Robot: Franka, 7 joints.
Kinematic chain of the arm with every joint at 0, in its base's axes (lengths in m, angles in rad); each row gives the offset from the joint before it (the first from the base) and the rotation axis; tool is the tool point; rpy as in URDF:
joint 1: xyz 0 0 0.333 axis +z
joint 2: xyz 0 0 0 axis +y
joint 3: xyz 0 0 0.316 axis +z
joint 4: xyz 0.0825 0 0 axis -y
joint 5: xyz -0.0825 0 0.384 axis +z
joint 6: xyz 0 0 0 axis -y
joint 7: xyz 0.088 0 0 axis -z
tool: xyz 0 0 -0.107 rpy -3.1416 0 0
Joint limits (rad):
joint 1: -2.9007..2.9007
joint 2: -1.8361..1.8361
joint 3: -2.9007..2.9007
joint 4: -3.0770..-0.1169
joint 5: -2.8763..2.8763
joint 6: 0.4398..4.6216
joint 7: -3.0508..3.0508
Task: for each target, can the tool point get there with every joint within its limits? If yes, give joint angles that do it. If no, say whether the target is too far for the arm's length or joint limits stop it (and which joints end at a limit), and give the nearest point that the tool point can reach.
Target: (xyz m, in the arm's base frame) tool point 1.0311 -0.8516 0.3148
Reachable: no: too far | nearest point 0.6614 -0.5463 0.3213 | short by 0.480 m
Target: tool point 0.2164 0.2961 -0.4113
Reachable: no: joint limits stop it (at a limit: joint 2) | nearest point 0.2117 0.2896 -0.3554 | short by 0.056 m
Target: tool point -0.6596 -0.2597 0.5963
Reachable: yes | joints -0.4925 -1.3391 -1.3138 -1.2612 0.1818 2.1025 1.5233
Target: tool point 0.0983 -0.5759 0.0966
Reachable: yes | joints 0.9309 -0.9929 -2.3081 -1.9003 -0.9426 2.2242 2.5347
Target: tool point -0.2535 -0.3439 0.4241
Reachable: yes | joints -1.1142 -0.5114 -1.2930 -2.6387 -1.0757 3.4756 -0.8858
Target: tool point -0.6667 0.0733 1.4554
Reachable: no: too far | nearest point -0.4374 0.0481 1.0694 | short by 0.450 m
